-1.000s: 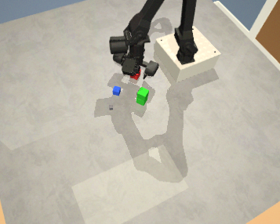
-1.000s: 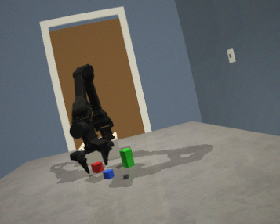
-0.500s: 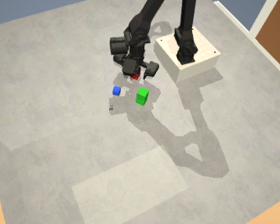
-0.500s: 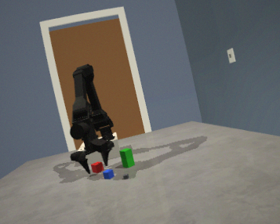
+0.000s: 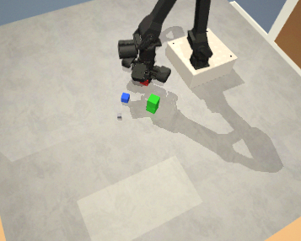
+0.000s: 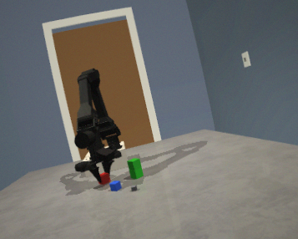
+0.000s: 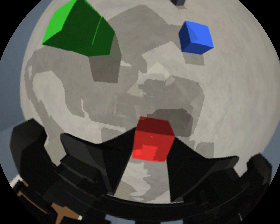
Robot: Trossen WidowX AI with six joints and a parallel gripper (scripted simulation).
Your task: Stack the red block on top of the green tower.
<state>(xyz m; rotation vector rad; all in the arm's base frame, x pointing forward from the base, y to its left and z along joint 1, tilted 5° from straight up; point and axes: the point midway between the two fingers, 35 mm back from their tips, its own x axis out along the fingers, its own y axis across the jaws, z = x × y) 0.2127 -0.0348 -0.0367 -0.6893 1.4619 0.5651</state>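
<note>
The blue block is 100 mm ahead of my gripper tip, 60 mm to the left of it and 10 mm above it. From my gripper tip the other things lie so: grey cube (150 mm ahead, 130 mm to the left); then red block (10 mm above).
</note>
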